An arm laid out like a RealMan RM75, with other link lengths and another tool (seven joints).
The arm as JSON. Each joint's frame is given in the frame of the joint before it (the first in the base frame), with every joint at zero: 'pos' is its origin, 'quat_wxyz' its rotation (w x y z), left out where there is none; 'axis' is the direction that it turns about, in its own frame. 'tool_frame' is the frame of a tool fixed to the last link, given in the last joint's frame.
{
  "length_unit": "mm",
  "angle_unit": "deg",
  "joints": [
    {
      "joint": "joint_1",
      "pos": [
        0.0,
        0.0,
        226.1
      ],
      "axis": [
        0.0,
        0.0,
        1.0
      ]
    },
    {
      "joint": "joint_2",
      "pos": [
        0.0,
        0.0,
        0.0
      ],
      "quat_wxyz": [
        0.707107,
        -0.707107,
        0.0,
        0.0
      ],
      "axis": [
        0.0,
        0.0,
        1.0
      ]
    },
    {
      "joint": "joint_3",
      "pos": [
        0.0,
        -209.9,
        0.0
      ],
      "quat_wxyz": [
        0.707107,
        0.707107,
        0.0,
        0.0
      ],
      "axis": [
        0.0,
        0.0,
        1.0
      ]
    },
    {
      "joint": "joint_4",
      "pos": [
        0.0,
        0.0,
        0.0
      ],
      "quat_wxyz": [
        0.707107,
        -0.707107,
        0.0,
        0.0
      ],
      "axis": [
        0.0,
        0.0,
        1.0
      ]
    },
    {
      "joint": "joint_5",
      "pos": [
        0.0,
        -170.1,
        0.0
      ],
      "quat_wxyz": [
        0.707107,
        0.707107,
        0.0,
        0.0
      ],
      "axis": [
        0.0,
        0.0,
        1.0
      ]
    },
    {
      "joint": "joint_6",
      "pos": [
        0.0,
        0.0,
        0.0
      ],
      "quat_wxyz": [
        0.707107,
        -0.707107,
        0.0,
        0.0
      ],
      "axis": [
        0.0,
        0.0,
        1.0
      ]
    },
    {
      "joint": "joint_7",
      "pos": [
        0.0,
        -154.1,
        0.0
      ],
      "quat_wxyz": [
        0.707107,
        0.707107,
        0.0,
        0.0
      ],
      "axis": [
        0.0,
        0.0,
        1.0
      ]
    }
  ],
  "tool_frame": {
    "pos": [
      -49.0,
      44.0,
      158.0
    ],
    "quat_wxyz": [
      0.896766,
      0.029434,
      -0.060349,
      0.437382
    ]
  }
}
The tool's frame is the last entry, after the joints.
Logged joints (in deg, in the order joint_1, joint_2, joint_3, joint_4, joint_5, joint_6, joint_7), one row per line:
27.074, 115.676, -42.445, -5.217, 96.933, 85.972, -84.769
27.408, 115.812, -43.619, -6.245, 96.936, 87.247, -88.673
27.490, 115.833, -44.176, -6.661, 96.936, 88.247, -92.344
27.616, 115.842, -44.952, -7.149, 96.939, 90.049, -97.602
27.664, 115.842, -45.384, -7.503, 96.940, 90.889, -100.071
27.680, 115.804, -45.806, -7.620, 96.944, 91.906, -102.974
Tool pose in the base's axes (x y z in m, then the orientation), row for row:
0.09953, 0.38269, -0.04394, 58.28, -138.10, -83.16
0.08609, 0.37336, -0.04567, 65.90, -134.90, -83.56
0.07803, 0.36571, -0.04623, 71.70, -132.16, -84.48
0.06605, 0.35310, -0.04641, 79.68, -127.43, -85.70
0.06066, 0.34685, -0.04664, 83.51, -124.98, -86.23
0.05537, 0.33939, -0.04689, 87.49, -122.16, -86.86
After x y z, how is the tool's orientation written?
As a rotation vector, in degrees.
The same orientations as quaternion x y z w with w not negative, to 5 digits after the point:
0.33904, -0.80338, -0.48377, 0.07483
0.38256, -0.78311, -0.48508, 0.07130
0.41484, -0.76465, -0.48878, 0.06571
0.45970, -0.73518, -0.49443, 0.06098
0.48108, -0.71998, -0.49675, 0.05852
0.50330, -0.70275, -0.49968, 0.05619

